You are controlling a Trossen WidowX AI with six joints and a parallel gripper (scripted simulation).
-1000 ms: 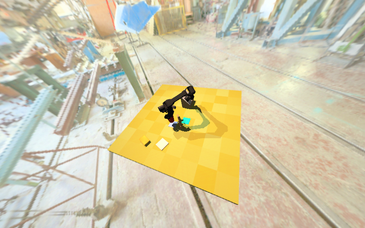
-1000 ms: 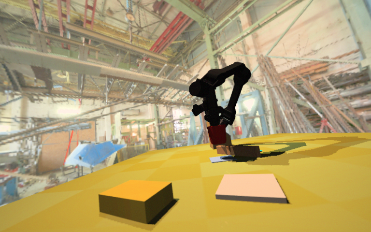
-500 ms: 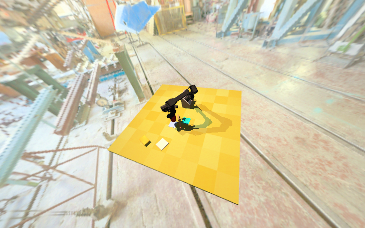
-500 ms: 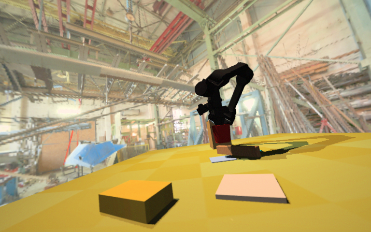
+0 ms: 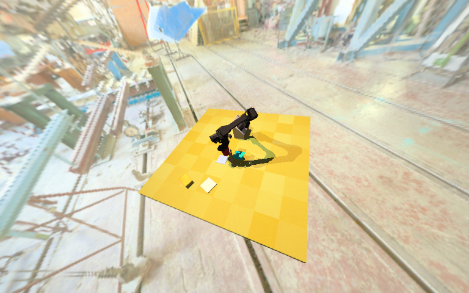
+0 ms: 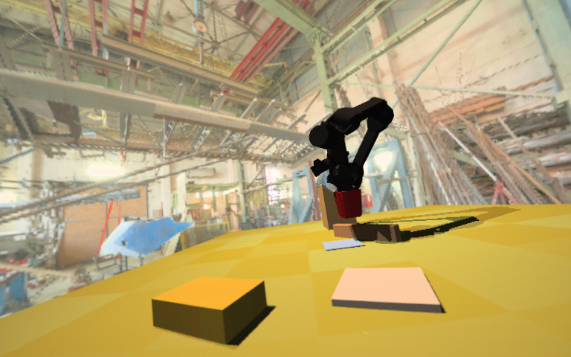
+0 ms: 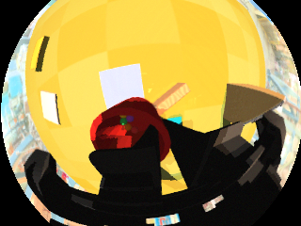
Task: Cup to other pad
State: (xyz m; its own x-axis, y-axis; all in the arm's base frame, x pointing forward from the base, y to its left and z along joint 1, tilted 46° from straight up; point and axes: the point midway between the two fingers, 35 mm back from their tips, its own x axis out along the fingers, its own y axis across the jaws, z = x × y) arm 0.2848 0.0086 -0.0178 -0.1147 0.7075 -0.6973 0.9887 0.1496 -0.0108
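Now: the cyan pad 4 cm behind my gripper tip, 9 cm to the left of it and 11 cm below it. From my gripper tip the other things lie so: red cup (3 cm ahead); then pale pad (6 cm ahead, 4 cm to the right, 11 cm below); then wooden bar (1 cm ahead, 3 cm to the left, 9 cm below).
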